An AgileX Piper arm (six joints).
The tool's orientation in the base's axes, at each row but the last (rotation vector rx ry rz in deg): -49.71 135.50 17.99; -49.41 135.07 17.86; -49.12 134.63 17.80; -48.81 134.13 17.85
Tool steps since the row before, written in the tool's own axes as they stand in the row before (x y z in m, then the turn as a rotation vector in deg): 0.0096 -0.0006 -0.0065 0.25 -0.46 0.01; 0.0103 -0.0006 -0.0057 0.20 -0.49 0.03; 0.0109 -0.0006 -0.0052 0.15 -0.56 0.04; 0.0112 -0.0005 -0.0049 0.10 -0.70 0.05
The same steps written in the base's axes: -0.0084 -0.0080 -0.0007 0.15 -0.47 -0.17; -0.0085 -0.0080 -0.0018 0.21 -0.46 -0.15; -0.0086 -0.0081 -0.0027 0.29 -0.49 -0.13; -0.0087 -0.0080 -0.0032 0.42 -0.56 -0.11
